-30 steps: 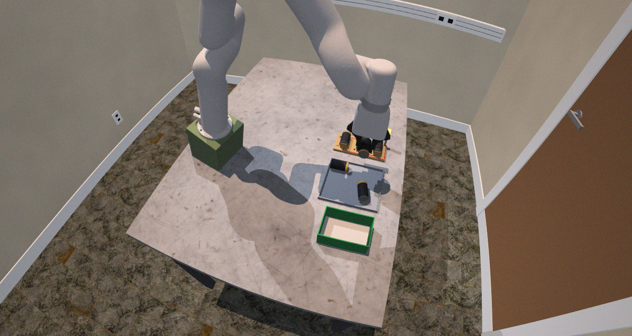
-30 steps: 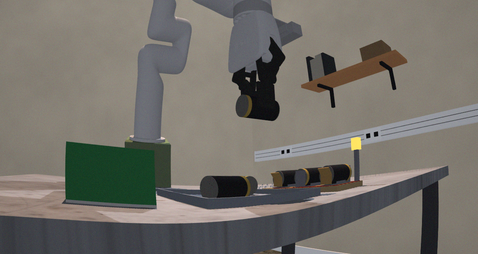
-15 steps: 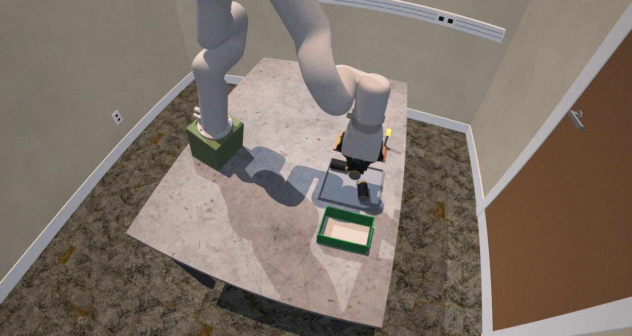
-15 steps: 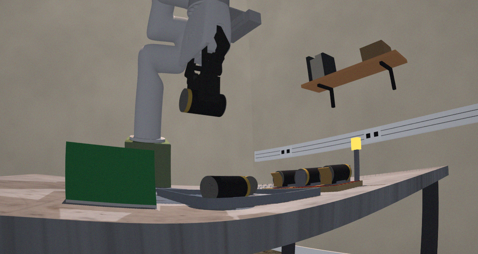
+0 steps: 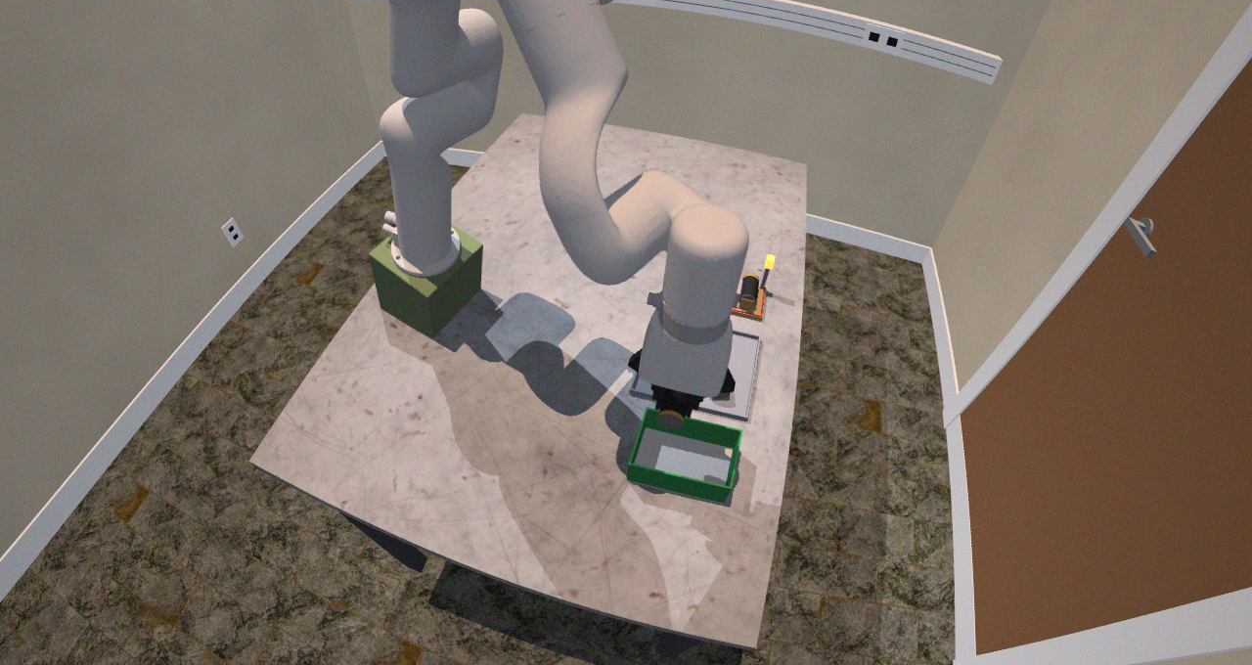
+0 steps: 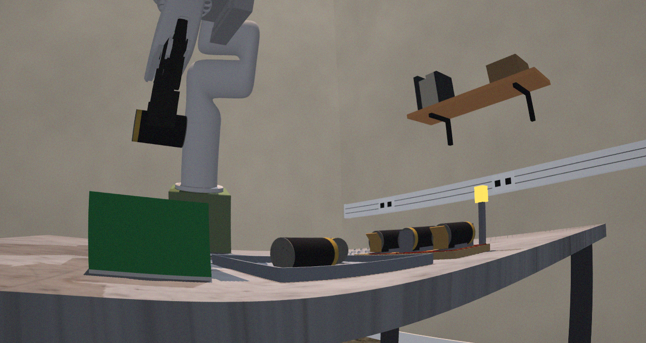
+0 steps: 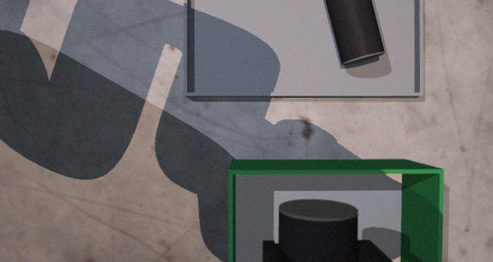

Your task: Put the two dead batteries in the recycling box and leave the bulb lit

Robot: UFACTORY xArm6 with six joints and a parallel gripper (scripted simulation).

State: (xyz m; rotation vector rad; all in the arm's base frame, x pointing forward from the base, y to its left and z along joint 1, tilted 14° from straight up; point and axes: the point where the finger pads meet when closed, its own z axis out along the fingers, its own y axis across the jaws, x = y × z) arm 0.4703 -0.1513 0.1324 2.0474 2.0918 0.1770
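Right now the green recycling box is 14 cm below my hand, 3 cm ahead of it and 2 cm to the right of it. The rest, counted from my hand: grey tray (18 cm to the left, 15 cm below, 1 cm ahead).
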